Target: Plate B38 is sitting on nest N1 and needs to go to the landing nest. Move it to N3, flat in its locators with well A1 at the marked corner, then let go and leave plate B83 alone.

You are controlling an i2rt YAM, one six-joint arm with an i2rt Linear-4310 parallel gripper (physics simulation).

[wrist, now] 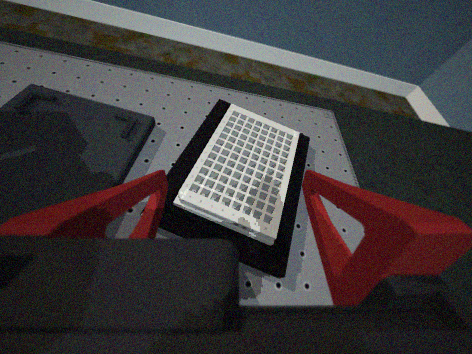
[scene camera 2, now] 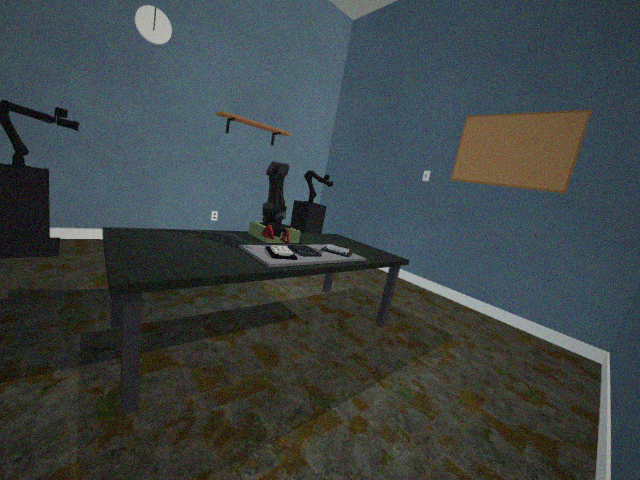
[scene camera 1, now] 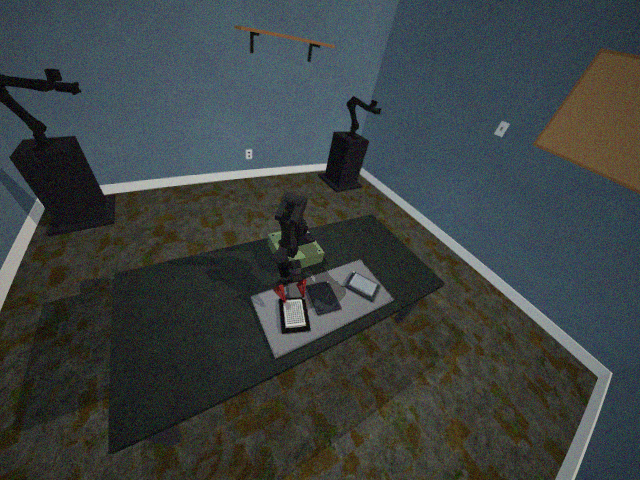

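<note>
A white well plate [scene camera 1: 294,312] [scene camera 2: 281,250] [wrist: 245,165] sits in a black nest [scene camera 1: 295,330] [wrist: 272,260]; glare covers its label, so I cannot read it. An empty-looking dark nest [scene camera 1: 324,298] [scene camera 2: 306,250] [wrist: 100,115] lies beside it. A second pale plate [scene camera 1: 363,284] [scene camera 2: 337,249] sits in the far-right nest in the scene views; its label is too small to read. My gripper [scene camera 1: 293,298] [scene camera 2: 278,239] [wrist: 235,177] is open and empty. In the wrist view, its red fingers appear on either side of the white plate, nearer the camera. The nest names and marked corners cannot be made out.
The nests stand on a grey perforated board [scene camera 1: 268,330] [wrist: 185,90] on the dark table [scene camera 1: 180,320] [scene camera 2: 155,258]. A green block [scene camera 1: 315,254] [scene camera 2: 255,230] stands at the arm's base, behind the board. Two other arms stand on black pedestals [scene camera 1: 64,180] [scene camera 1: 346,157] beyond the table.
</note>
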